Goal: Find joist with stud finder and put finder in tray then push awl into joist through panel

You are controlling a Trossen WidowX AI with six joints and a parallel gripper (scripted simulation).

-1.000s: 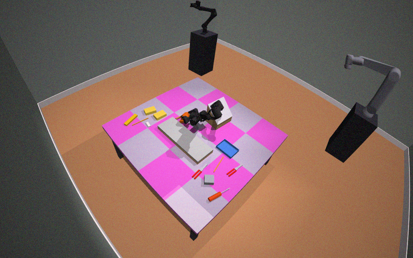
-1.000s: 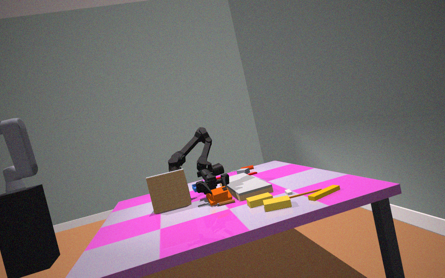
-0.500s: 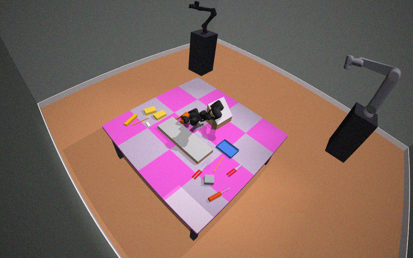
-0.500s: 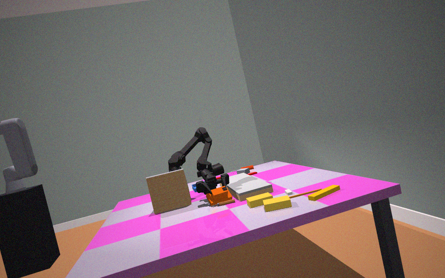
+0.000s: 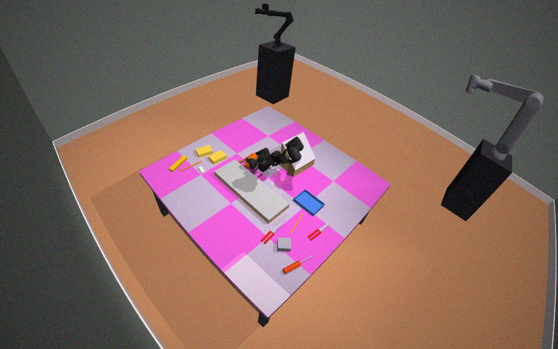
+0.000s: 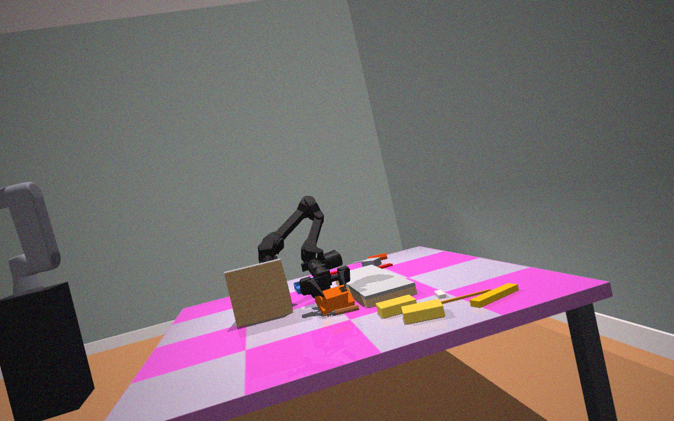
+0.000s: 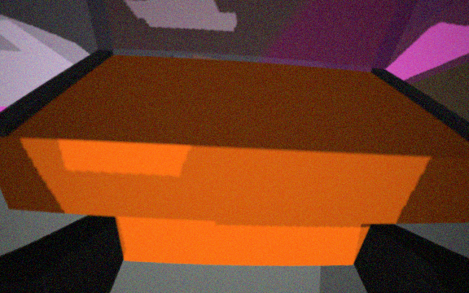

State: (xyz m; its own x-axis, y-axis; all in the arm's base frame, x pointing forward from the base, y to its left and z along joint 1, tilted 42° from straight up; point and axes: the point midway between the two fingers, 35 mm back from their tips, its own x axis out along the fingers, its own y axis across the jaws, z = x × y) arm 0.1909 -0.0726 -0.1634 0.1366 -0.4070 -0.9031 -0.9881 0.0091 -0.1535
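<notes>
The orange stud finder is 1 cm below my gripper tip and 1 cm ahead of it. Round my gripper tip: square indicator (3 cm ahead, 1 cm to the right, 1 cm above); brown-handled awl (5 cm below, 4 cm to the right, 2 cm behind); small white block (29 cm ahead, 19 cm to the right, 6 cm below).
</notes>
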